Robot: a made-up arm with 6 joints. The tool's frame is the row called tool.
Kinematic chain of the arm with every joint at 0, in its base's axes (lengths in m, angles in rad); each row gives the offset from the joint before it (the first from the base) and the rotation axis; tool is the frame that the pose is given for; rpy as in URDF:
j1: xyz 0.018 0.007 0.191 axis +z
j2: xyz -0.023 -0.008 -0.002 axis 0.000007 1 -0.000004
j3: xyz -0.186 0 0.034 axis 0.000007 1 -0.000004
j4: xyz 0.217 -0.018 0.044 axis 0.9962 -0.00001 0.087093
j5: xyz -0.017 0.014 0.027 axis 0.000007 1 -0.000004
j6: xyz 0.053 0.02 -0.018 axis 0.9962 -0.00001 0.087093
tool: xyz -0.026 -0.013 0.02 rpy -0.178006 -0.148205 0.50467
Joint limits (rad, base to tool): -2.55..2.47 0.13..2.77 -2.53..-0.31 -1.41..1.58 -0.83..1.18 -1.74..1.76
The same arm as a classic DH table. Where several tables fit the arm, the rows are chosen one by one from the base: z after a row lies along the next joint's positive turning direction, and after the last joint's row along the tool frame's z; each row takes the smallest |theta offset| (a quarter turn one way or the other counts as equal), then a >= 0, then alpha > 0; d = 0 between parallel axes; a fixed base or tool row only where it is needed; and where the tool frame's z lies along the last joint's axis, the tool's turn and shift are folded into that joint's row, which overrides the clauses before.
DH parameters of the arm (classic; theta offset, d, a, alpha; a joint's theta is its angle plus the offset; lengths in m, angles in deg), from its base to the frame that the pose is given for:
base (fixed): 21.25 0 0.0193 0
j1: -21.25 0.189 -0.023 -90
j2: 10.36 0 -0.1891 0
j3: 74.64 -0.026 -0.0249 90
j4: 0 0.2054 -0.0284 -90
j5: 0 0.034 0.0225 90
j6: 85.1 0.0298 -0.0148 -97.31
tool (fixed): -61.94 0.0212 0 0
Joint limits (deg, base to tool): -146.1..141.52 7.45..158.71 -144.96..-17.76 -80.79..90.53 -47.56..67.61 -99.69..100.84

